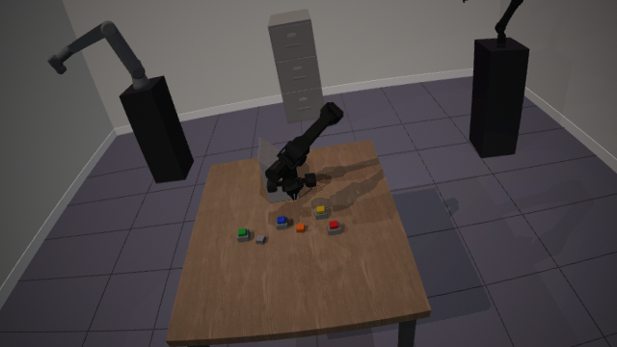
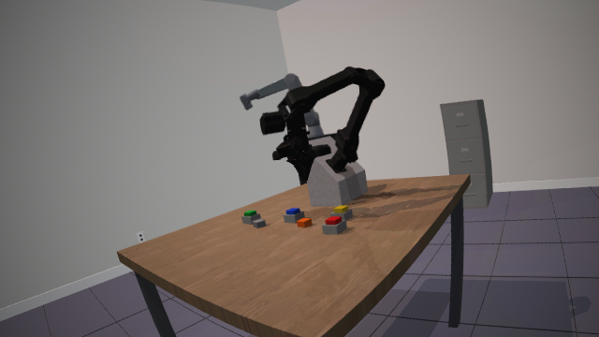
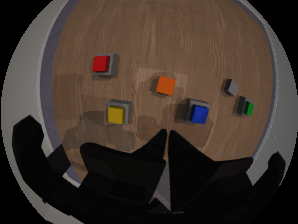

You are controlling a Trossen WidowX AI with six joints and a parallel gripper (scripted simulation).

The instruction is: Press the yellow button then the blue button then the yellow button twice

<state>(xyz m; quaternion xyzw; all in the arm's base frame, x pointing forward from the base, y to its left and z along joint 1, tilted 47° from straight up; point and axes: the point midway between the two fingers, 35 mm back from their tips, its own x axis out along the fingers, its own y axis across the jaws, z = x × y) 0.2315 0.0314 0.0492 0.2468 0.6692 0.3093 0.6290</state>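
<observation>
Right now the blue button is 100 mm below my gripper tip and 70 mm to the right of it. From my gripper tip the other things lie so: small orange block 120 mm below, 40 mm ahead; yellow button 100 mm below, 90 mm to the left, 40 mm behind; red button 140 mm to the left, 100 mm below, 60 mm ahead.
</observation>
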